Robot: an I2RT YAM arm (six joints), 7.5 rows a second.
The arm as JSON. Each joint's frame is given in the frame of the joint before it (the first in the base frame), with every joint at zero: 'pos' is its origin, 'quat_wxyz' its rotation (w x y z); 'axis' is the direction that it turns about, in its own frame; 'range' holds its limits. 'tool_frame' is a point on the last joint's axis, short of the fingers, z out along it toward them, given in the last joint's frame.
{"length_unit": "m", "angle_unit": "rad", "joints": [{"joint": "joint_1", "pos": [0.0, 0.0, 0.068], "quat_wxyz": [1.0, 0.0, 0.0, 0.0], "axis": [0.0, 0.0, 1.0], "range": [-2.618, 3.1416]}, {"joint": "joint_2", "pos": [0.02, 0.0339, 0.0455], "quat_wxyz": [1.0, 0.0, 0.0, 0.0], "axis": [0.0, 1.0, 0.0], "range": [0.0, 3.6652]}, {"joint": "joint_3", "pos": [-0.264, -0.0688, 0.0], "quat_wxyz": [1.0, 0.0, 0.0, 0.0], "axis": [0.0, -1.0, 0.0], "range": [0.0, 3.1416]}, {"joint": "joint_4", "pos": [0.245, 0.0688, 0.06], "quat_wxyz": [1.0, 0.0, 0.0, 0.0], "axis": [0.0, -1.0, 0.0], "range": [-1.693, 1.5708]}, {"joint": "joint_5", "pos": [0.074, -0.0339, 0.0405], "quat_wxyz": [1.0, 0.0, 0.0, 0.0], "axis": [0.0, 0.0, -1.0], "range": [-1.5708, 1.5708]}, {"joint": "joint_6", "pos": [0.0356, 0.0, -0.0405], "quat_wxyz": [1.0, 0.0, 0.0, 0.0], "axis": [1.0, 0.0, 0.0], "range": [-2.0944, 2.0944]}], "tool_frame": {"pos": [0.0, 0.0, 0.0], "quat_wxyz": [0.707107, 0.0, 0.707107, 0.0]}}
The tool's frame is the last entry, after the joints.
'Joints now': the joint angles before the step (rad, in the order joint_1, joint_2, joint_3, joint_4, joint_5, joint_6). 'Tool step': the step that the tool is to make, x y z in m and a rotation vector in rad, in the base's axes. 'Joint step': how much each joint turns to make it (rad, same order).
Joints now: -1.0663 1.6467 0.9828 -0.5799 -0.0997 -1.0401
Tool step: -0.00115 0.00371 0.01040 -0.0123 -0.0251 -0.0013
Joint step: 0.0009 -0.0381 0.0003 -0.0147 -0.0144 0.0075
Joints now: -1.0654 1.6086 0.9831 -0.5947 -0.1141 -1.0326
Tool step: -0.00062 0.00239 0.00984 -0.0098 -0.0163 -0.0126
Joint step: 0.0016 -0.0291 0.0088 -0.0195 -0.0039 0.0167
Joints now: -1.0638 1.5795 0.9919 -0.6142 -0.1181 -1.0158
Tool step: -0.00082 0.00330 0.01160 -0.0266 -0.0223 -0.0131
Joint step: 0.0030 -0.0393 0.0034 -0.0066 0.0000 0.0175
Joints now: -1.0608 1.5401 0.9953 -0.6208 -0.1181 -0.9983
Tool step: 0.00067 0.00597 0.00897 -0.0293 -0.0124 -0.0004
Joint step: 0.0131 -0.0398 -0.0064 -0.0005 0.0089 0.0109
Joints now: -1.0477 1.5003 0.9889 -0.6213 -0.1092 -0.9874
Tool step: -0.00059 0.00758 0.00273 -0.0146 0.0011 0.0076
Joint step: 0.0127 -0.0335 -0.0213 0.0000 0.0097 0.0011
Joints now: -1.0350 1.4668 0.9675 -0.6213 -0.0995 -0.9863
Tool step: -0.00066 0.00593 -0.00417 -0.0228 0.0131 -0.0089
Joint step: 0.0127 -0.0215 -0.0383 0.0304 0.0301 0.0092
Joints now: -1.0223 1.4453 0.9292 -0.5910 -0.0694 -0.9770
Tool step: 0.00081 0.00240 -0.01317 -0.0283 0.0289 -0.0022
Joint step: 0.0124 0.0071 -0.0501 0.0658 0.0418 -0.0048
